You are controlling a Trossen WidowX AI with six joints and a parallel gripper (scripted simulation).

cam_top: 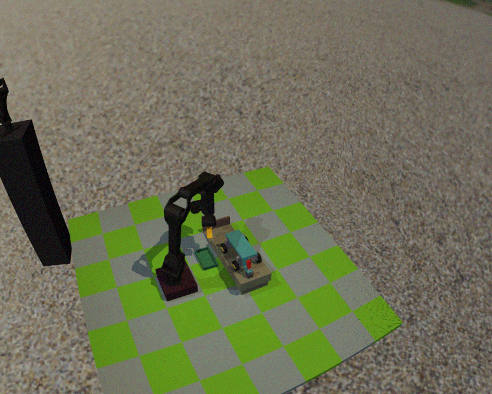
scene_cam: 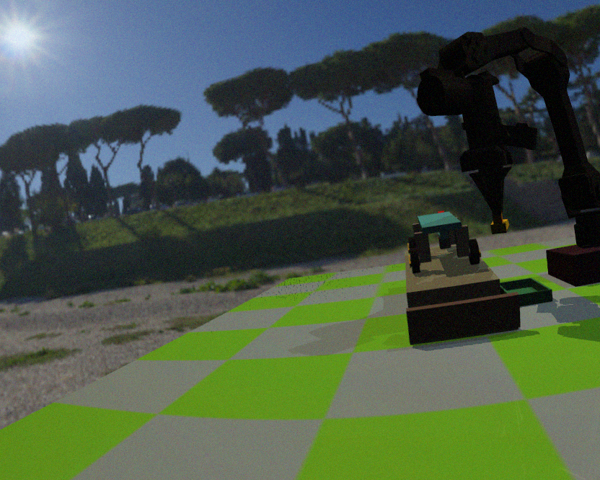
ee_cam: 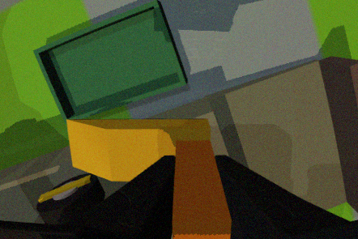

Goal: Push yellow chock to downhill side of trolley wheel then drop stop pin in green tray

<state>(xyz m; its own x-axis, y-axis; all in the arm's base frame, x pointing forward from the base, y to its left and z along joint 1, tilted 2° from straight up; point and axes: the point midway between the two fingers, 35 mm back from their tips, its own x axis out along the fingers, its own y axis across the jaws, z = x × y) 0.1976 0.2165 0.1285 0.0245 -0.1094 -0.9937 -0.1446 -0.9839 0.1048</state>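
The red-headed stop pin lies 12 cm ahead of my gripper tip, 26 cm to the right of it and 2 cm below it. The rest, counted from my gripper tip: green tray 3 cm behind, 8 cm to the right, 16 cm below; yellow chock 2 cm to the right, 1 cm below; dark brown wall 6 cm ahead, 13 cm to the left, 12 cm below.
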